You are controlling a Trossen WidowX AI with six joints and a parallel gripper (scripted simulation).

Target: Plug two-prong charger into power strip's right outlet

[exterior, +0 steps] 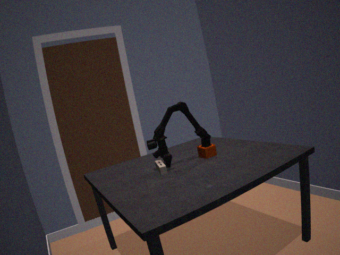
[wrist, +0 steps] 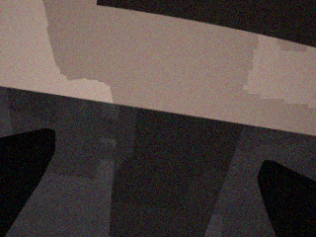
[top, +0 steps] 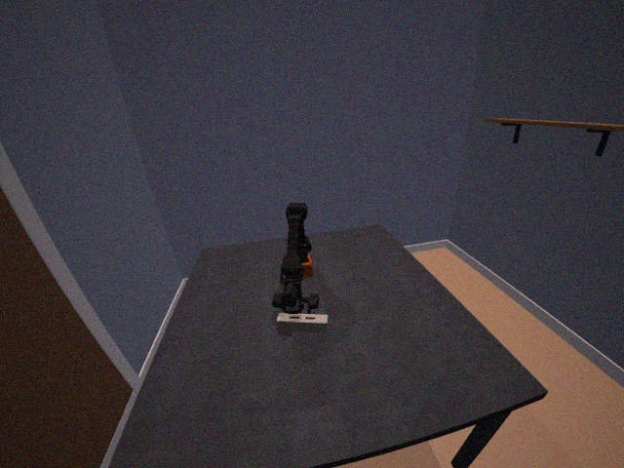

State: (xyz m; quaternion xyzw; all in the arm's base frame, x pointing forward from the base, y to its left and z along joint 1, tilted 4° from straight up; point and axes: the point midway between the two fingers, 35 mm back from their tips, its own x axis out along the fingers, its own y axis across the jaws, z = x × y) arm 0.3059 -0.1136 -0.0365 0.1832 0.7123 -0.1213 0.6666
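The two-prong charger lies 2 cm ahead of my gripper tip, 1 cm to the right of it and 1 cm above it.
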